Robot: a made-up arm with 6 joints.
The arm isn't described. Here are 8 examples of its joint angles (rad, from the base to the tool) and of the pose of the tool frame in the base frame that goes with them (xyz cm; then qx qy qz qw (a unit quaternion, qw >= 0)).
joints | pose
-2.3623 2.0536 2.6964 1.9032 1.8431 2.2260 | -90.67 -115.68 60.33 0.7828 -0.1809 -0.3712 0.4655
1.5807 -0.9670 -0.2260 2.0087 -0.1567 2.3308 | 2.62 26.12 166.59 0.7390 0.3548 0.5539 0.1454
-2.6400 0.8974 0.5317 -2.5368 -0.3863 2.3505 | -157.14 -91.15 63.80 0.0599 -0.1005 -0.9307 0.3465
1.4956 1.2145 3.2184 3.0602 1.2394 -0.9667 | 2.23 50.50 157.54 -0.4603 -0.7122 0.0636 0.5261
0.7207 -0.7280 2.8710 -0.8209 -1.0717 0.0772 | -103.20 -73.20 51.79 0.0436 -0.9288 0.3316 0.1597
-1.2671 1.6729 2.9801 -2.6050 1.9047 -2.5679 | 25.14 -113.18 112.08 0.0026 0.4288 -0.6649 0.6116
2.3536 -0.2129 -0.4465 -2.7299 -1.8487 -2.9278 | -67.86 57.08 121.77 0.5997 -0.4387 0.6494 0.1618
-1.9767 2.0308 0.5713 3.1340 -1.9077 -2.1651 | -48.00 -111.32 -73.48 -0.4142 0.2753 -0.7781 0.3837
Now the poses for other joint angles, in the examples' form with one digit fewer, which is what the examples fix.
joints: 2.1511 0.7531 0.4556 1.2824 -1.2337 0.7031
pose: -72.6 144.4 71.5 -0.873 -0.324 0.286 0.225
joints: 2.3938 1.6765 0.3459 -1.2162 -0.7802 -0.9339
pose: -97.2 71.8 -68.8 -0.283 0.834 -0.062 0.470
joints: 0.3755 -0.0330 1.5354 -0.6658 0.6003 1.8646
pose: -5.2 -9.7 222.1 -0.063 -0.643 -0.478 0.595
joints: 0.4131 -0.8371 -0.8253 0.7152 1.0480 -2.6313
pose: 49.9 34.5 115.9 0.680 0.192 0.593 0.385
